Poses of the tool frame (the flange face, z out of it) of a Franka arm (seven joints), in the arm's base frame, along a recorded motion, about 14 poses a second.
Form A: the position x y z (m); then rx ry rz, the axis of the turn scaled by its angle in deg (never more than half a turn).
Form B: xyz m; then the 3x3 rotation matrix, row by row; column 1 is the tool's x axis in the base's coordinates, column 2 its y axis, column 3 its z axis. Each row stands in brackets. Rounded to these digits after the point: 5 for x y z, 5 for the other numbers.
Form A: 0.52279 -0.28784 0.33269 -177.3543 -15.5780 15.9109
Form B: [0.52279 -0.28784 0.33269], [[0.96897 0.17098 -0.17853], [0.17487 -0.98457 0.00619], [-0.17471 -0.03722 -0.98392]]
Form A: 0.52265 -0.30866 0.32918 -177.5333 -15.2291 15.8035
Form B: [0.52265 -0.30866 0.32918], [[0.96990 0.16725 -0.17699], [0.17068 -0.98532 0.00428], [-0.17368 -0.03436 -0.98420]]
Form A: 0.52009 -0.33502 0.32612 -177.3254 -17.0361 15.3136
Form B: [0.52009 -0.33502 0.32612], [[0.96718 0.18718 -0.17186], [0.19077 -0.98163 0.00447], [-0.16787 -0.03711 -0.98511]]
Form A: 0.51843 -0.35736 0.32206 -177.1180 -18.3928 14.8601
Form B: [0.51843 -0.35736 0.32206], [[0.96498 0.20212 -0.16719], [0.20593 -0.97855 0.00555], [-0.16248 -0.03979 -0.98591]]
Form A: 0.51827 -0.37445 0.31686 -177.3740 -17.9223 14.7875
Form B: [0.51827 -0.37445 0.31686], [[0.96626 0.19705 -0.16585], [0.20026 -0.97974 0.00266], [-0.16197 -0.03578 -0.98615]]
